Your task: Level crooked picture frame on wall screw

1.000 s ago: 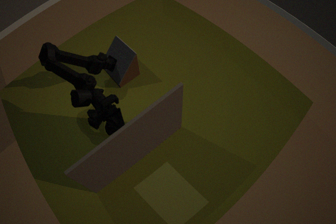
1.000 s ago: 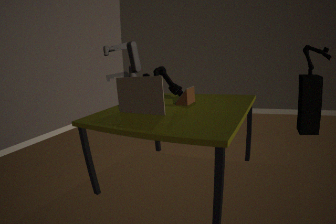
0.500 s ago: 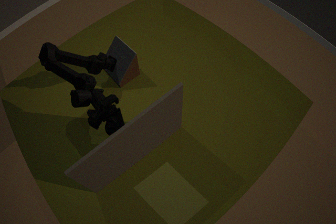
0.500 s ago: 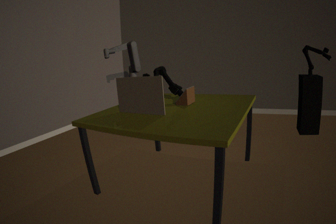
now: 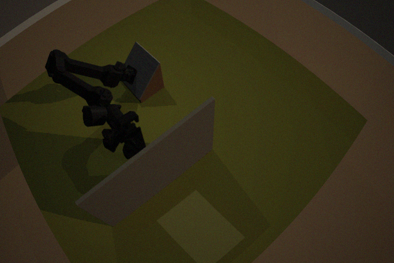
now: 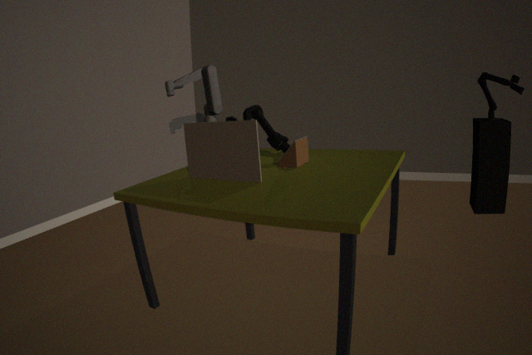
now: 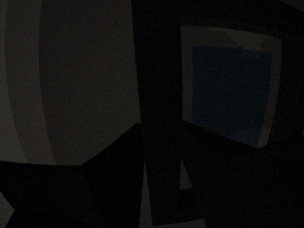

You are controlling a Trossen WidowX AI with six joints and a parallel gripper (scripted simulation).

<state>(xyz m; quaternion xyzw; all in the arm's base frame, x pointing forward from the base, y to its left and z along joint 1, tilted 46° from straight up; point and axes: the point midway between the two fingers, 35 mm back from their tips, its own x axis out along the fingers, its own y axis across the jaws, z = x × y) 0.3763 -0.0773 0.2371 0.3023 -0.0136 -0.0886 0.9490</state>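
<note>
Now: gripper tip 1 cm to the left of the dark picture frame and 5 cm above it. From my gripper tip the other things lie so: upright board 1 cm ahead, 1 cm to the right, 7 cm below.
</note>
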